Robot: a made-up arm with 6 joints. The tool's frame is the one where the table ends. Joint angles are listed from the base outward.
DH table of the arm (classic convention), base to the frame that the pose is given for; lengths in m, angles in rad. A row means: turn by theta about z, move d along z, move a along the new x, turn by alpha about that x. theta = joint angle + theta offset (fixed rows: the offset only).
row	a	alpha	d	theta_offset
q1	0	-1.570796	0.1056	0
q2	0.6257	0	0	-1.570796
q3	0	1.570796	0.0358	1.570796
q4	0	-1.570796	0.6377	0
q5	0	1.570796	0	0
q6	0	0	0.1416	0
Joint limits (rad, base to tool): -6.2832..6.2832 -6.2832..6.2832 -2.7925..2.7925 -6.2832..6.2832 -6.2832..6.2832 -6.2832..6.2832
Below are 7 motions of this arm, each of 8 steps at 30 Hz.
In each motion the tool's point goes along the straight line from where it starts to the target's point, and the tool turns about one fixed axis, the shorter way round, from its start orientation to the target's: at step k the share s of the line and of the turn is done. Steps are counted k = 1, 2, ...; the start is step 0. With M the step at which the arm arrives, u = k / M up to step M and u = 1 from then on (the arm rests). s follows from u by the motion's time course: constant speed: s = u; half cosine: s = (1 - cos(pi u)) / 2; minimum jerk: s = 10 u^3 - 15 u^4 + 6 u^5.
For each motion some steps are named. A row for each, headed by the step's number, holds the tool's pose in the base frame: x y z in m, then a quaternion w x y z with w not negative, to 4 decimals.
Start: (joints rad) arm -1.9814 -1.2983 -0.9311 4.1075 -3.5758 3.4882
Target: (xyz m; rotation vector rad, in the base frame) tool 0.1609 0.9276 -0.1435 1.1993 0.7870 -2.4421
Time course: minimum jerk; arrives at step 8
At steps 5, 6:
5: 0.2215 0.9222 -0.1217 0.1515 0.4311 0.2871 -0.8419
6: 0.1837 0.9256 -0.1353 0.1531 0.4232 0.2793 -0.8482

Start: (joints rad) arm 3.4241 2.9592 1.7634 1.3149 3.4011 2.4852
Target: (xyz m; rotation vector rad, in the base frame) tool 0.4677 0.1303 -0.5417 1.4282 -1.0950 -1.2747
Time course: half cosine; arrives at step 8
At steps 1, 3, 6, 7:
1: 0.3759 0.1082 -0.5149 0.3841 0.6180 -0.3941 -0.5615
3: 0.4017 0.1145 -0.5224 0.4034 0.6074 -0.4083 -0.5492
6: 0.4537 0.1269 -0.5376 0.4413 0.5844 -0.4359 -0.5231
7: 0.4641 0.1294 -0.5406 0.4486 0.5796 -0.4412 -0.5177

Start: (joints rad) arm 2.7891 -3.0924 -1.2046 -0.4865 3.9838 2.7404
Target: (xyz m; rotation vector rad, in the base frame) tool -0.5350 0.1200 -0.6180 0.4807 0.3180 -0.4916
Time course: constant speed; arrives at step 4
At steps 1, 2, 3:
1: -0.5107 0.1006 -0.6444 0.9370 0.2078 0.1560 -0.2337
2: -0.5188 0.1070 -0.6356 0.9344 0.2167 0.1558 -0.2358
3: -0.5269 0.1135 -0.6268 0.9318 0.2257 0.1555 -0.2379

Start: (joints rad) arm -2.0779 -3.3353 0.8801 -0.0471 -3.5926 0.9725
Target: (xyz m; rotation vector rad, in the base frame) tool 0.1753 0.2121 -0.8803 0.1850 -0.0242 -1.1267
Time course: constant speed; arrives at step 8
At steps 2, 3, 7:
2: 0.1567 0.2054 -0.8681 0.8520 0.1103 -0.0084 -0.5116
3: 0.1598 0.2065 -0.8701 0.8503 0.1065 -0.0089 -0.5153
7: 0.1722 0.2110 -0.8783 0.8432 0.0914 -0.0109 -0.5297

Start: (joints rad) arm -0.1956 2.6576 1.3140 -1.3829 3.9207 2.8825
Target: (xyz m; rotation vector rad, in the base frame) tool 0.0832 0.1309 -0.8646 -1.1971 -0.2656 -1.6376
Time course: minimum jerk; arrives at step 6
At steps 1, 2, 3, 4, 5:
1: -0.0596 0.1483 -0.8257 0.5015 -0.5534 -0.0053 -0.6650
2: -0.0338 0.1452 -0.8328 0.5056 -0.5443 -0.0244 -0.6690
3: 0.0092 0.1399 -0.8445 0.5118 -0.5284 -0.0562 -0.6750
4: 0.0521 0.1347 -0.8561 0.5173 -0.5119 -0.0879 -0.6802
5: 0.0779 0.1315 -0.8632 0.5203 -0.5016 -0.1070 -0.6828

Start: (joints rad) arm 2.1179 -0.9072 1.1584 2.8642 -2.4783 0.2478
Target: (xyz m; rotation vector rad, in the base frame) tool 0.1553 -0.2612 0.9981 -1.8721 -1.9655 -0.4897
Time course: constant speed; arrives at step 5
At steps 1, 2, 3, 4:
1: 0.1398 -0.2491 0.9834 0.1697 -0.6738 -0.7052 -0.1414
2: 0.1437 -0.2522 0.9871 0.1749 -0.6720 -0.7039 -0.1497
3: 0.1476 -0.2552 0.9908 0.1802 -0.6702 -0.7025 -0.1579
4: 0.1514 -0.2582 0.9944 0.1853 -0.6683 -0.7011 -0.1661

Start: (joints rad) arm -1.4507 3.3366 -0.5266 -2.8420 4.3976 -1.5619
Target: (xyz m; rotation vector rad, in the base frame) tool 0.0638 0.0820 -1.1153 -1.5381 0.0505 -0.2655
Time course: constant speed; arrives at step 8
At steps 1, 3, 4, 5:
1: 0.0684 0.0612 -1.1121 0.7017 -0.7059 0.0267 -0.0925
3: 0.0671 0.0672 -1.1130 0.7043 -0.7024 0.0256 -0.1003
4: 0.0664 0.0701 -1.1135 0.7055 -0.7006 0.0250 -0.1042
5: 0.0658 0.0731 -1.1139 0.7067 -0.6988 0.0245 -0.1080

